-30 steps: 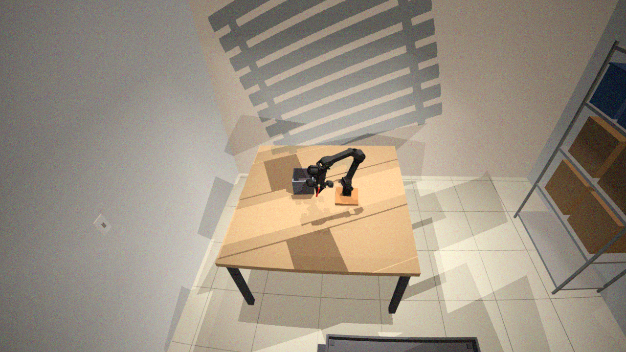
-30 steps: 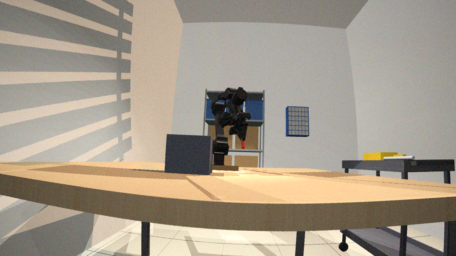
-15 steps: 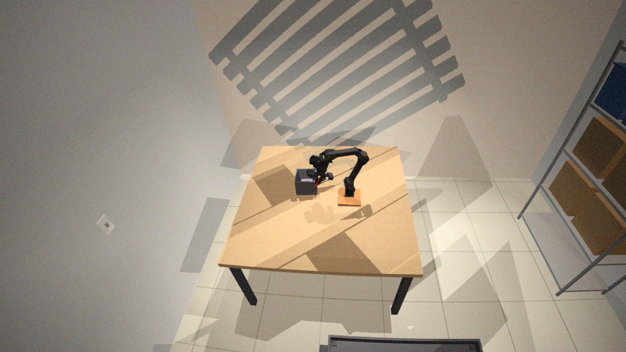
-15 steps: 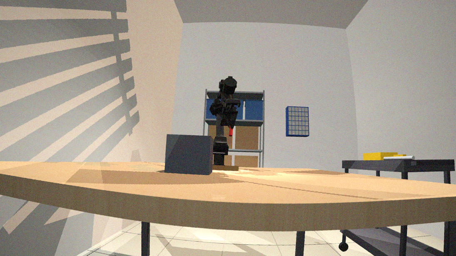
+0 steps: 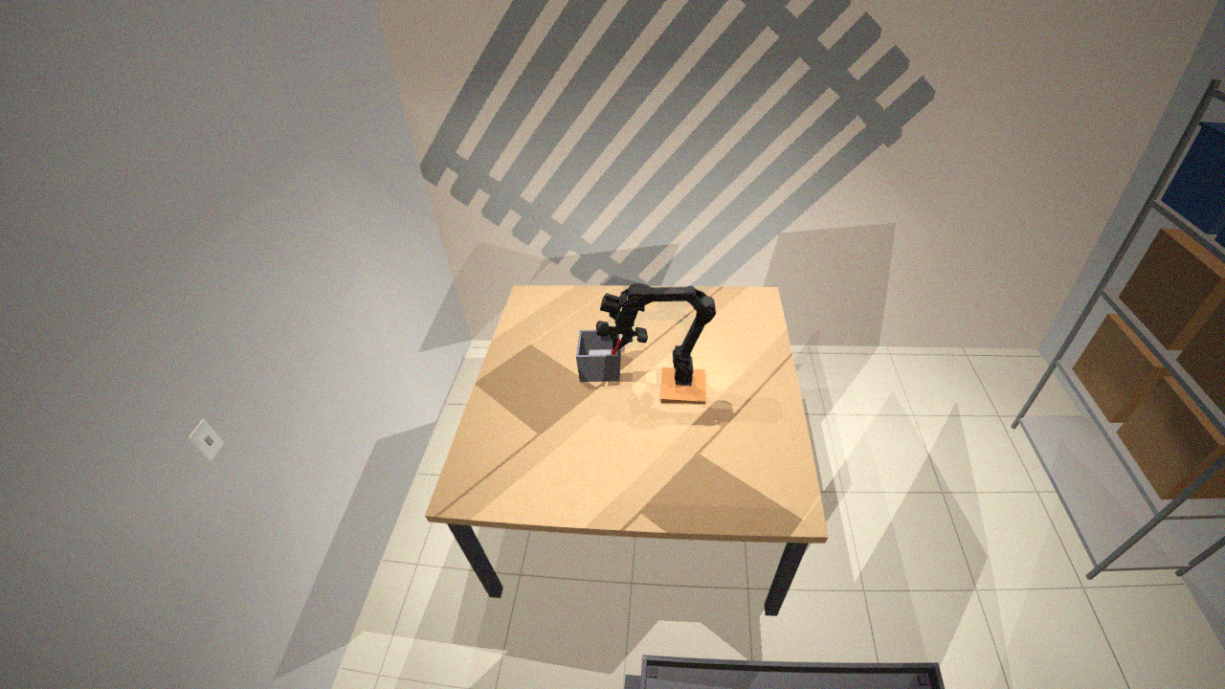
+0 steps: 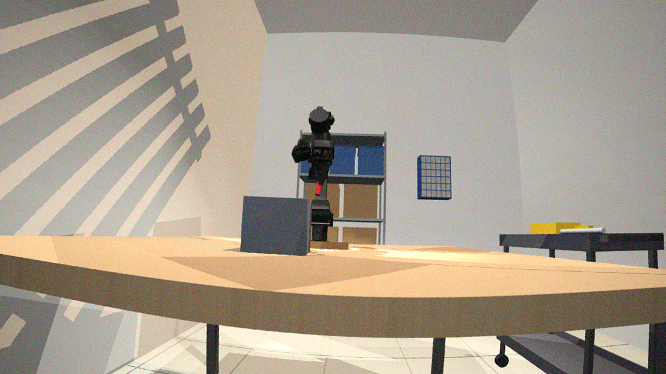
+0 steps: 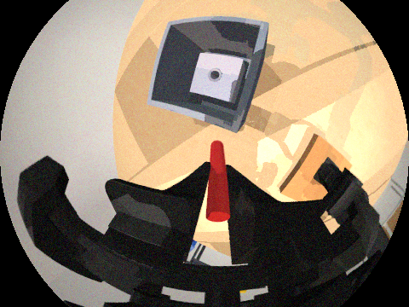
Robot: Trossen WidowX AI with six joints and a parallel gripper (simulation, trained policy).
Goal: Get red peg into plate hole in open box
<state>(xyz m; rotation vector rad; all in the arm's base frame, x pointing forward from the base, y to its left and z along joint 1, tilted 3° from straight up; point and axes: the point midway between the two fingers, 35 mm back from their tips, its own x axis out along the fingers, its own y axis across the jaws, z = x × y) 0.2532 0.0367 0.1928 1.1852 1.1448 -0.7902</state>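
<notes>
My gripper tip is now 90 mm short of the plate, 90 mm to the left of it and 150 mm above it. The rest, counted from my gripper tip: red peg (10 mm above).
</notes>
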